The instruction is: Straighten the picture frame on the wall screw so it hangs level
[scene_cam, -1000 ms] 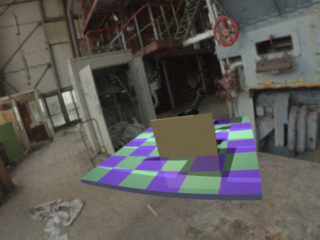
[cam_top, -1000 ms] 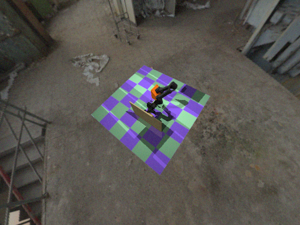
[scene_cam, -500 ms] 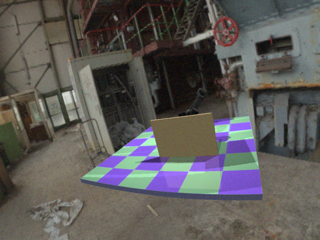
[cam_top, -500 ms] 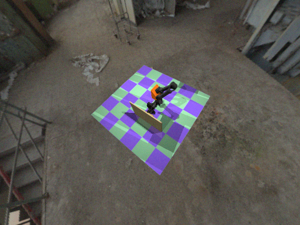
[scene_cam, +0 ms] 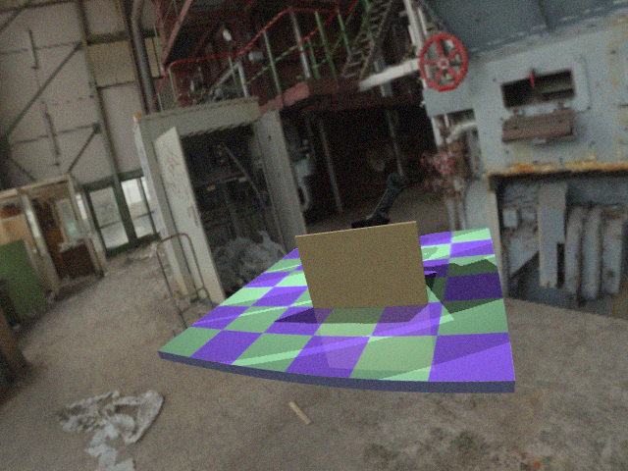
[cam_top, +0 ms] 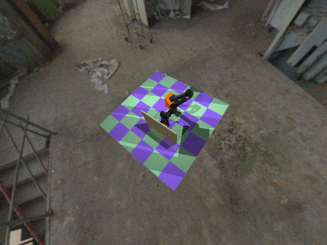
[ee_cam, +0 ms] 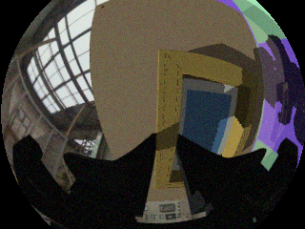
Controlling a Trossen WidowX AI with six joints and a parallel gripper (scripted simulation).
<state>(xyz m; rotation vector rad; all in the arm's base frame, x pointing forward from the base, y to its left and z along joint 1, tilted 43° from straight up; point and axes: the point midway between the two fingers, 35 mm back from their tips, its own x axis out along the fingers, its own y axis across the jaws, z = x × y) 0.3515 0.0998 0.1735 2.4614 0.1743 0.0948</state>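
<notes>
My gripper tip is now 5 cm above the picture frame, 1 cm to the right of it and 1 cm short of it. From my gripper tip the other things lie so: tan wall board 7 cm below, 2 cm ahead.
</notes>
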